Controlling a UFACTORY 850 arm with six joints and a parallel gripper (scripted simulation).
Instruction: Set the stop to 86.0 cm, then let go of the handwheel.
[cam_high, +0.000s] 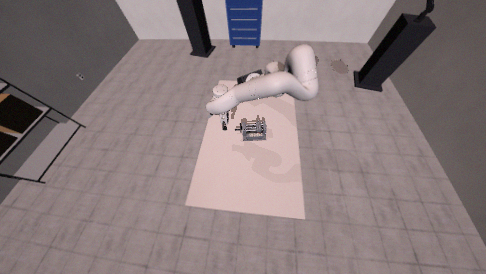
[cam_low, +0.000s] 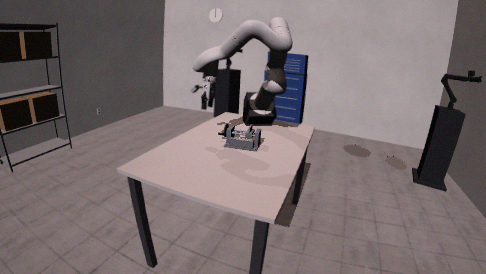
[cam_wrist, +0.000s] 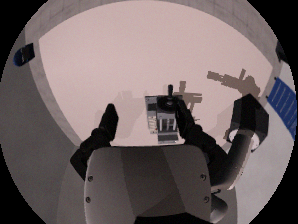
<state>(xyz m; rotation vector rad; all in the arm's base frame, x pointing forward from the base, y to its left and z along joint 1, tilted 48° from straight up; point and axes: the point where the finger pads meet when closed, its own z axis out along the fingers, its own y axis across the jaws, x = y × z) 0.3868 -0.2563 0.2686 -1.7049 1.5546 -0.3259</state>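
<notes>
Now: hand 9 cm past the thin dark lever, 5 cm to the right of it and 19 cm above it.
</notes>
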